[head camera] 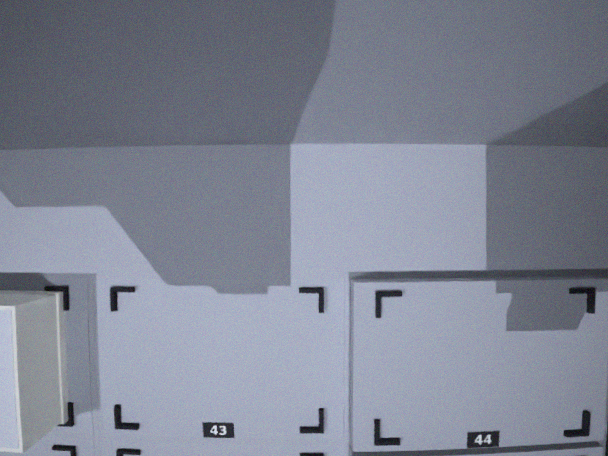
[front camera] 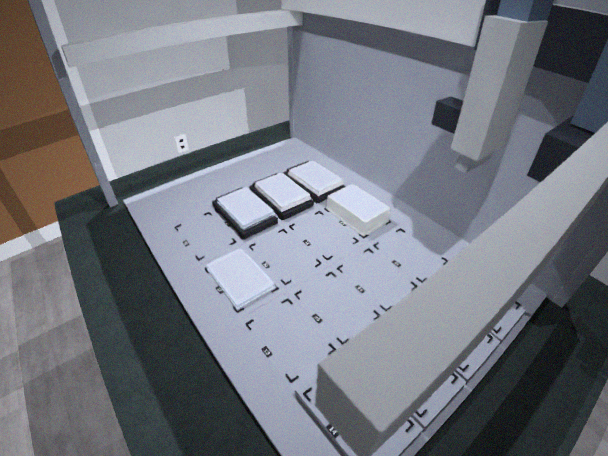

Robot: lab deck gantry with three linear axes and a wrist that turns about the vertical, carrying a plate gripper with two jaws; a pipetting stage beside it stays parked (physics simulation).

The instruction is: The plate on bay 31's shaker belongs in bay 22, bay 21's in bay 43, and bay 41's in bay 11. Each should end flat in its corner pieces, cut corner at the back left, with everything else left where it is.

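Places are measured from the robot's base along level axes (x ahead, y left, z up), in metres.
Where they show: robot's base, origin of its link: [front camera: 176, 227].
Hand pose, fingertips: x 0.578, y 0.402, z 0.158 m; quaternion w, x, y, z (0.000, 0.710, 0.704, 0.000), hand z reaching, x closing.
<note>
Each offset is from my fingertips to the top centre of the thing. "spot": to the spot under its first point.
The bay 31 plate @(0.511 m back, 0.144 m right, 0.122 m down) [front camera: 282, 190] is white-topped and lies on a dark base, the middle of three in a row. The bay 21 plate @(0.510 m back, 0.249 m right, 0.122 m down) [front camera: 246, 207] lies on the nearer dark base, with a bluish rim. The bay 41 plate @(0.508 m back, 0.038 m right, 0.122 m down) [front camera: 315, 176] lies on the farther dark base. Bay 22 @(spot: 0.352 m back, 0.258 m right, 0.158 m down) [front camera: 281, 255] and bay 11 @(spot: 0.538 m back, 0.378 m right, 0.158 m down) [front camera: 192, 232] show bare corner pieces. Bay 43 @(spot: 0.186 m back, 0.036 m right, 0.158 m down) [head camera: 217, 357] [front camera: 404, 250] also shows bare corner pieces. Cut corners are too small to tell. The gripper's jaws do not show in either view.
A tall cream block @(0.350 m back, 0.038 m right, 0.116 m down) [front camera: 358, 209] [head camera: 37, 370] with a white top stands in bay 42. Another bluish-rimmed plate @(0.350 m back, 0.359 m right, 0.144 m down) [front camera: 241, 277] lies in bay 12. A beige column [front camera: 492, 90] hangs at the back right. A long beige beam [front camera: 445, 290] crosses the front right. Bay 44 @(spot: 0.044 m back, 0.040 m right, 0.144 m down) [head camera: 450, 370] is right of bay 43.
</note>
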